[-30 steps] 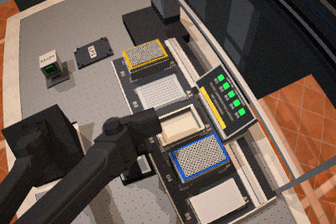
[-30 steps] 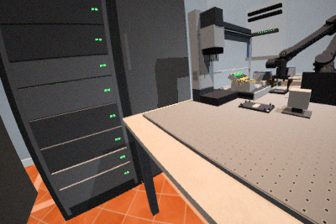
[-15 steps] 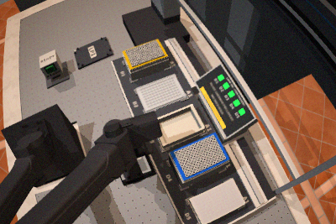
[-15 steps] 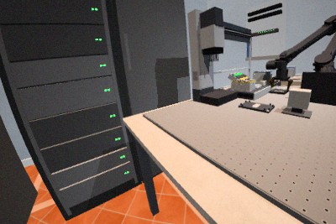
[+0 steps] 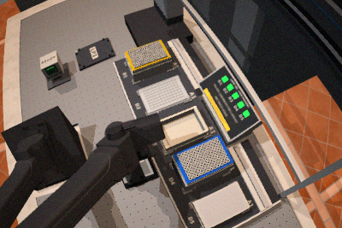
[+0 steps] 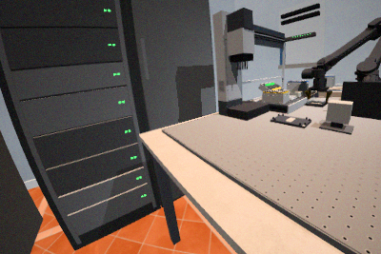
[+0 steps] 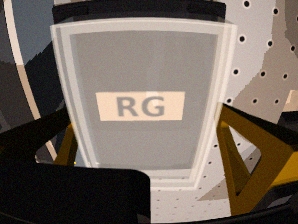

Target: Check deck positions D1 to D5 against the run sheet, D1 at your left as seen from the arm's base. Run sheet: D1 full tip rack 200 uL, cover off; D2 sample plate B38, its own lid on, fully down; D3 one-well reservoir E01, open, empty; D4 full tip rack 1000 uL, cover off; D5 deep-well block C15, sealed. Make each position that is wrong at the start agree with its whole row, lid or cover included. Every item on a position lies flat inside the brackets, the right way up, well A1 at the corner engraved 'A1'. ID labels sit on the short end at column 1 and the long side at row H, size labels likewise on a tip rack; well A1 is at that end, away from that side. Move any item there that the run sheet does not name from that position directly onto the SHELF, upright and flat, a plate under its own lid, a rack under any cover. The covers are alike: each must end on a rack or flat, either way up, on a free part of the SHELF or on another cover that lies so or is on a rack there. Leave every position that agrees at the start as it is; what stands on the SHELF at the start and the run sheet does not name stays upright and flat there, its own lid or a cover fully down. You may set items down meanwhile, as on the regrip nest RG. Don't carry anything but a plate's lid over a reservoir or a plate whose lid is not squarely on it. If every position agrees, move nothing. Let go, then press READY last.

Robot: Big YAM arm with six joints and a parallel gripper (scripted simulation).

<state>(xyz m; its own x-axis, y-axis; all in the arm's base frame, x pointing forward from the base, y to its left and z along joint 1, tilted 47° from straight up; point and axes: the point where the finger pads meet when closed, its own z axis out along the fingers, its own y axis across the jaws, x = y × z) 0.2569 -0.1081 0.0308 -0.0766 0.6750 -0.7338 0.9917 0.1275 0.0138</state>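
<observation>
Right now the black regrip nest is 1 cm ahead of my hand and 2 cm below it. Also, from my hand: one-well reservoir (16 cm ahead, 3 cm to the left, 3 cm above); sealed block (18 cm ahead, 22 cm to the right, 5 cm above); blue-framed tip rack (18 cm ahead, 9 cm to the right, 9 cm above).
</observation>
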